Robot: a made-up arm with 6 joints.
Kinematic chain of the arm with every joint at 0, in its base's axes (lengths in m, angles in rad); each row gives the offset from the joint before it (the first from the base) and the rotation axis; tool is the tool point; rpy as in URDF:
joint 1: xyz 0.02 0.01 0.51 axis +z
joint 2: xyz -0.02 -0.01 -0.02 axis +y
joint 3: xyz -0.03 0 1.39 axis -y
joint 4: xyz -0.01 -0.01 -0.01 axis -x
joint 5: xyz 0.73 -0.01 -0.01 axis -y
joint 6: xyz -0.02 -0.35 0 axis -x
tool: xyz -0.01 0.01 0.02 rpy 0 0 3.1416
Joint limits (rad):
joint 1: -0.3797..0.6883
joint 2: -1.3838..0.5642
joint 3: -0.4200..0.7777
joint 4: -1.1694..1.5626
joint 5: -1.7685..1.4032
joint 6: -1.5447..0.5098
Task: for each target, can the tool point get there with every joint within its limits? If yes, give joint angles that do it. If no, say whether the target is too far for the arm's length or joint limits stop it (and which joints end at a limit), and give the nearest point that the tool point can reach.
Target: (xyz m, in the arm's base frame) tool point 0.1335 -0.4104 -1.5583
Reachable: no: joint limits stop it (at a limit: joint 1, joint 2, joint 3, joint 4, joint 5) | nearest point 0.7120 -0.4618 0.8696 | short by 2.496 m
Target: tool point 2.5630 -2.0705 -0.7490
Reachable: no: too far | nearest point 1.1087 -0.6846 1.1112 | short by 2.738 m
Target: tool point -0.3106 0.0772 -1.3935
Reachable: no: joint limits stop it (at a limit: joint 1, joint 2, joint 3, joint 4, joint 6) | nearest point -0.6804 0.1301 1.0762 | short by 2.498 m
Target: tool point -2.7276 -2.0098 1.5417
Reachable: no: too far | nearest point -1.6773 -1.2377 1.1373 | short by 1.365 m
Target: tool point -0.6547 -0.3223 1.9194
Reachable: yes | joints 0.0511 -0.8987 0.3896 -0.6652 0.9117 -0.8898
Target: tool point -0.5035 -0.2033 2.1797
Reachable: yes | joints 0.1395 -0.6997 -0.1022 1.2439 0.4528 0.2592
